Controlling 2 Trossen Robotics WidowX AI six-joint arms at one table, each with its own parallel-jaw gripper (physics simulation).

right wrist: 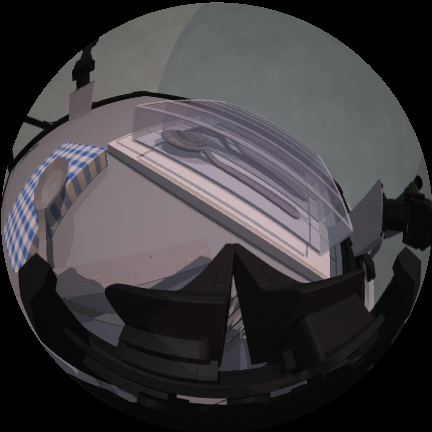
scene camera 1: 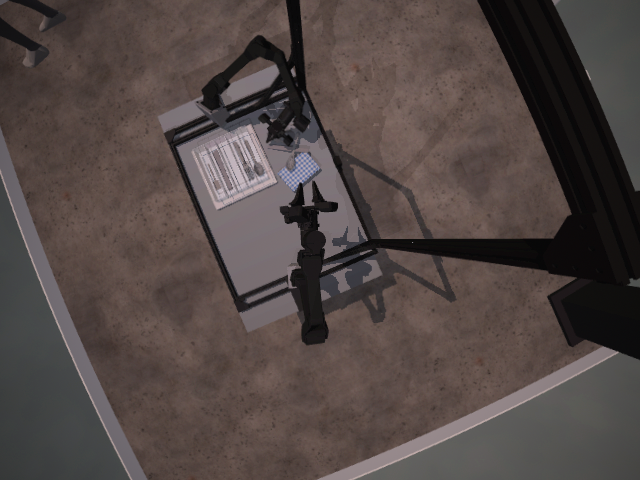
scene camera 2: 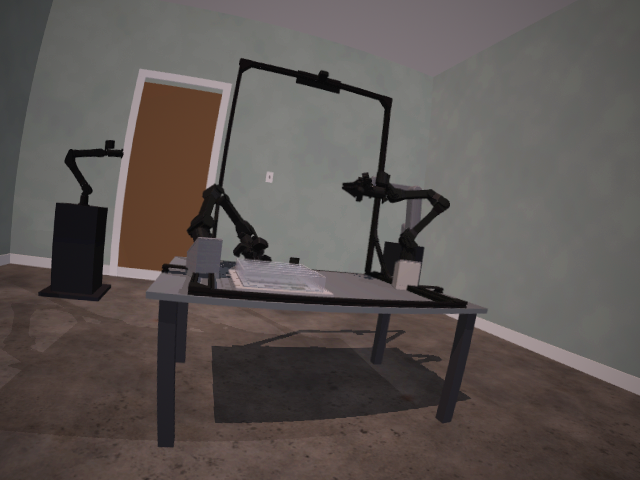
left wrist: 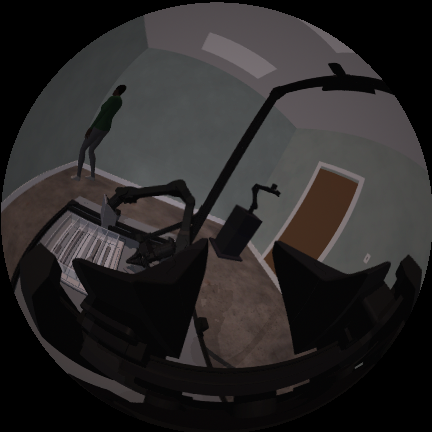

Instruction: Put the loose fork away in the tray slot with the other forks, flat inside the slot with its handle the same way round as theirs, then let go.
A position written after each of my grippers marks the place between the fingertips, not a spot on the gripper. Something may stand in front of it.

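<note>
My right gripper (right wrist: 231, 249) is shut and holds nothing, and there's a white cutlery tray (right wrist: 259, 163) along with it. The tray shows again (left wrist: 82, 247), and so does my left gripper (left wrist: 241, 245). Then there's another look at my left gripper (scene camera 1: 306, 181) and at the white cutlery tray (scene camera 1: 233, 164).
</note>
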